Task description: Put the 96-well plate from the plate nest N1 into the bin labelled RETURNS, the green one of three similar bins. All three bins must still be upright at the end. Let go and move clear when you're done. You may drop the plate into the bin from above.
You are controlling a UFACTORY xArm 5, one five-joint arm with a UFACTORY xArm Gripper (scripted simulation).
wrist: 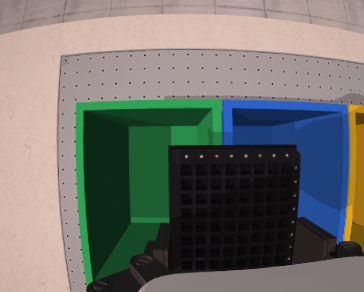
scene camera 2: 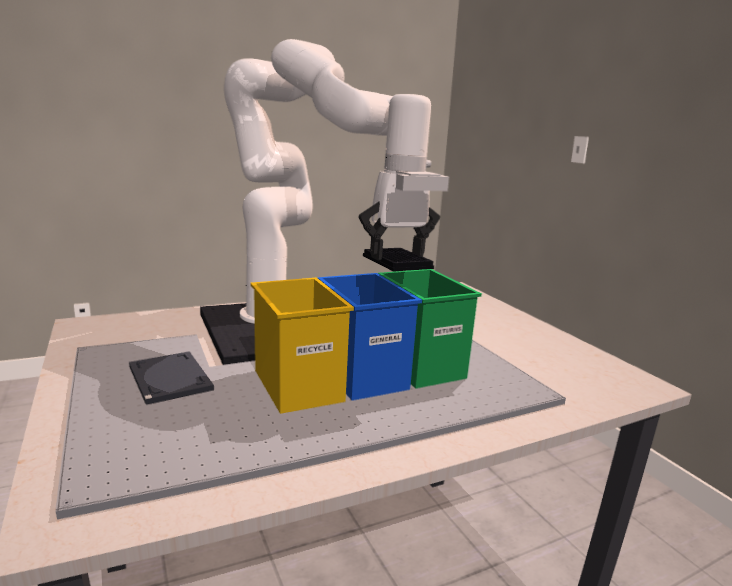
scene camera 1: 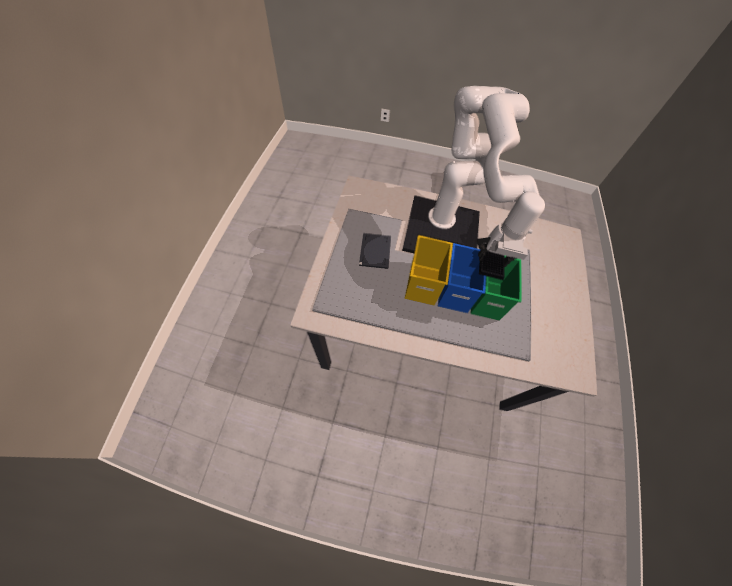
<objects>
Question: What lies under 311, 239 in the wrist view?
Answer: The gripper.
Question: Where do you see a yellow recycle bin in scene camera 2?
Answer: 301, 358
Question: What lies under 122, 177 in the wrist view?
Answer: A green returns bin.
</objects>
